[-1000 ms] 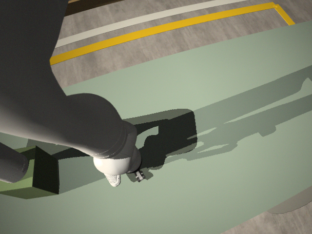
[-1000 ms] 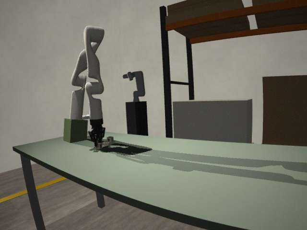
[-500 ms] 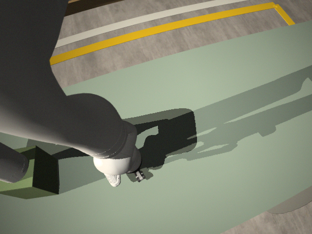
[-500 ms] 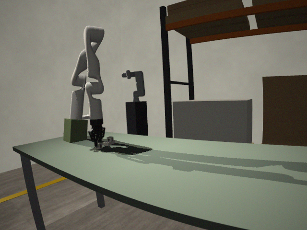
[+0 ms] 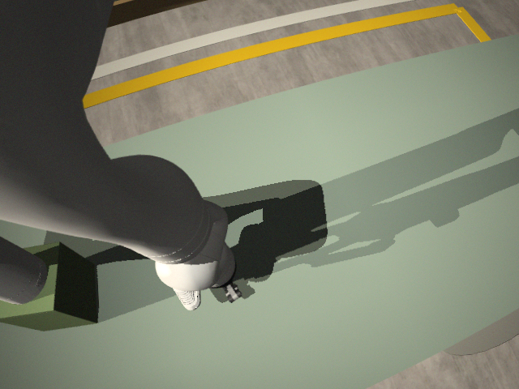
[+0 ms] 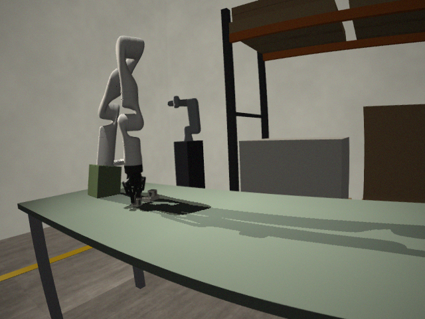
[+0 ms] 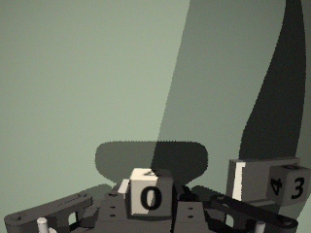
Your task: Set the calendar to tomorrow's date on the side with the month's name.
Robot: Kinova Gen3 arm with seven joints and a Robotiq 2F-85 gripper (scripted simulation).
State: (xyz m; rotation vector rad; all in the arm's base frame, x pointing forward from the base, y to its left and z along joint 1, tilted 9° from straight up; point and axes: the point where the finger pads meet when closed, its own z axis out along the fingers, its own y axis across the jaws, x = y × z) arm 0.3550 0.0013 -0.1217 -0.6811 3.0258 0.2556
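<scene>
Now: the white cube 1 cm below my hand. Round my hand: white tray (5 cm behind, 10 cm to the left, 2 cm below).
</scene>
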